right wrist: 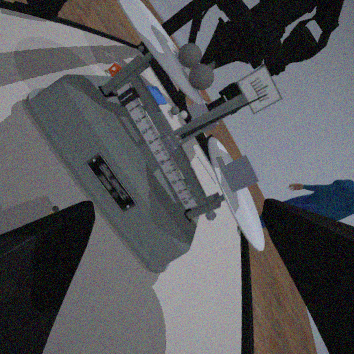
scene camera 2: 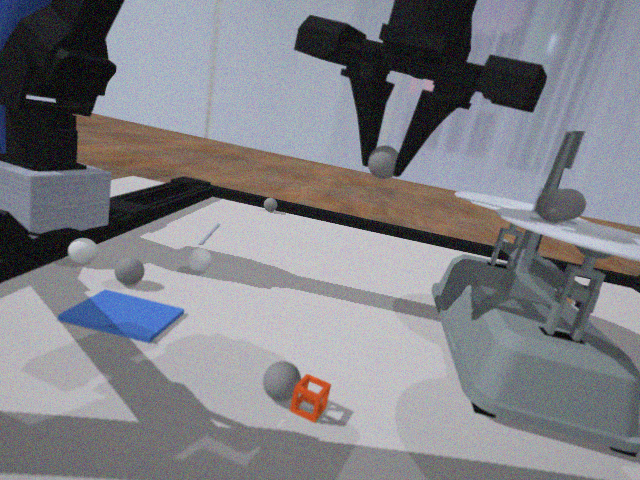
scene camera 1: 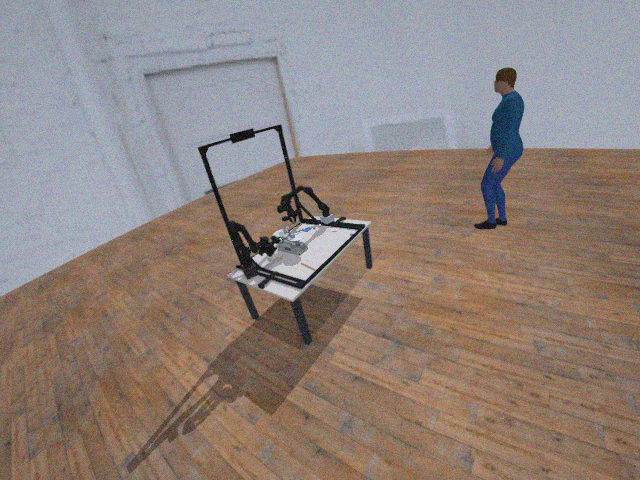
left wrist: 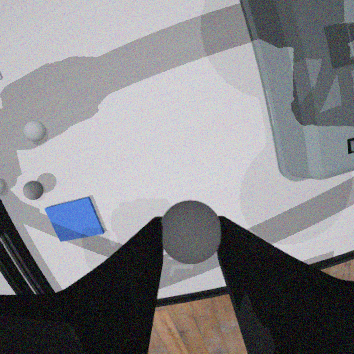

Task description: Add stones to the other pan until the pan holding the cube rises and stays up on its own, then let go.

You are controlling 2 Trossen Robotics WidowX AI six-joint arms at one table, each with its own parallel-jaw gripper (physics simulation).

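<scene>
My left gripper is shut on a grey stone, held above the table, to the left of the stone pan in scene camera 2. The green-grey balance carries two white pans. One pan holds two grey stones. The other pan holds the grey cube. I cannot tell which pan is lower. My right gripper is open and empty, facing the balance's front. A loose grey stone lies on the table.
An orange open-frame cube stands beside the loose stone. A blue tile lies near a dark ball and white balls. A person stands away from the table.
</scene>
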